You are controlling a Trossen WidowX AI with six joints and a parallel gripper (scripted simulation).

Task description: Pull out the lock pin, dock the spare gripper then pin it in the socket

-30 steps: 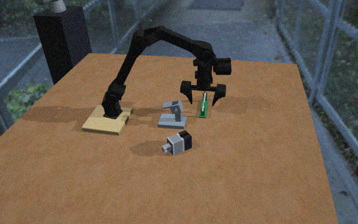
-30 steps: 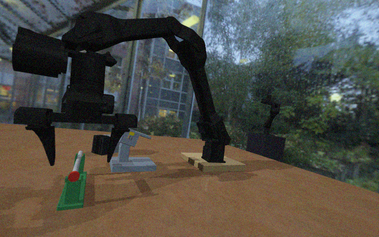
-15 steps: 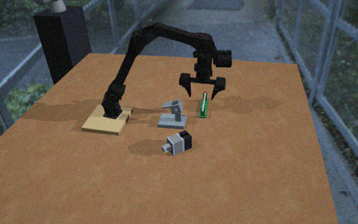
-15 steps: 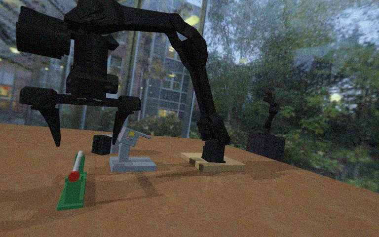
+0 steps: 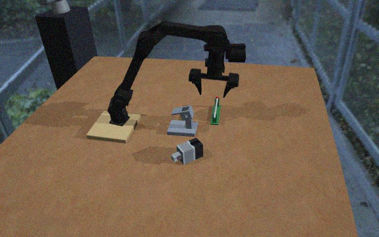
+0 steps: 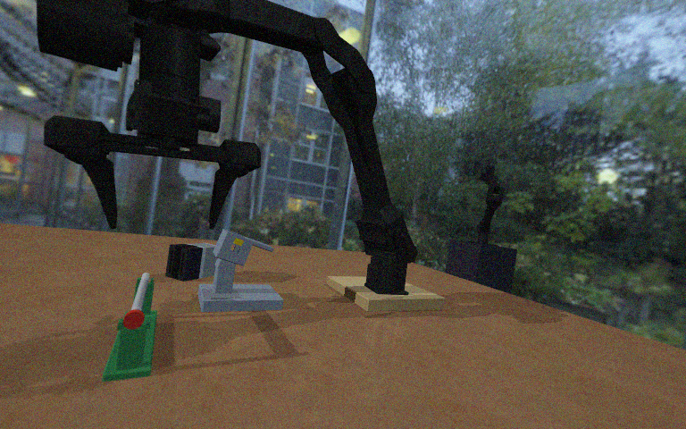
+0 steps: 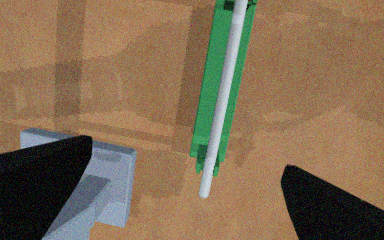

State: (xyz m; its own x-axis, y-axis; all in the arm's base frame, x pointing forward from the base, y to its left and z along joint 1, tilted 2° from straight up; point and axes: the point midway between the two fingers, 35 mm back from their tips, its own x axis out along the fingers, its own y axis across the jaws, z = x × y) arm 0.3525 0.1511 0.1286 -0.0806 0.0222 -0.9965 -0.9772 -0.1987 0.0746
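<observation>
The spare gripper lies 26 cm to the right of my gripper tip, 8 cm below it and 1 cm behind it. Round my gripper tip: socket (10 cm to the right, 8 cm behind, 6 cm below); then green cradle (9 cm below, 3 cm to the left, 1 cm ahead).
</observation>
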